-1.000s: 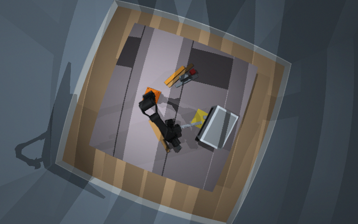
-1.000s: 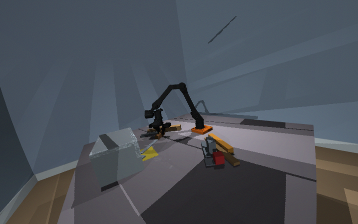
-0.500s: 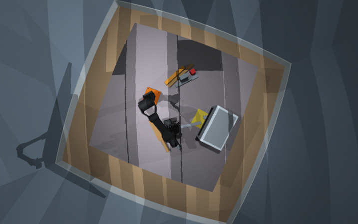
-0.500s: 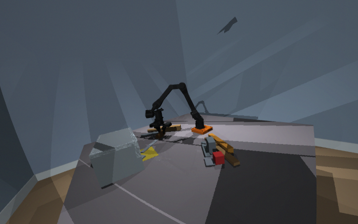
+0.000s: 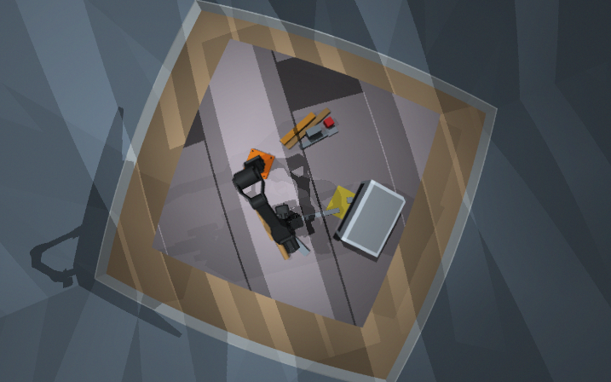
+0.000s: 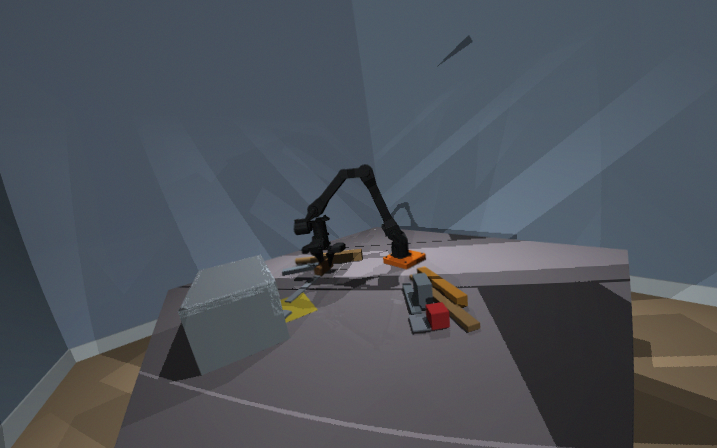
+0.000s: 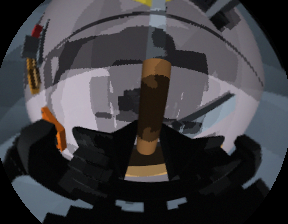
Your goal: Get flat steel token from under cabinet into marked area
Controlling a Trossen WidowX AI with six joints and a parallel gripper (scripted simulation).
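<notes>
My gripper tip is now 30 mm past the wooden paddle, 90 mm to the left of it and 10 mm below it. Round my gripper tip: thin grey bar 90 mm ahead, 80 mm to the right; grey block 90 mm behind, 470 mm to the left, 30 mm above; steel token 240 mm ahead, 250 mm to the left.
</notes>
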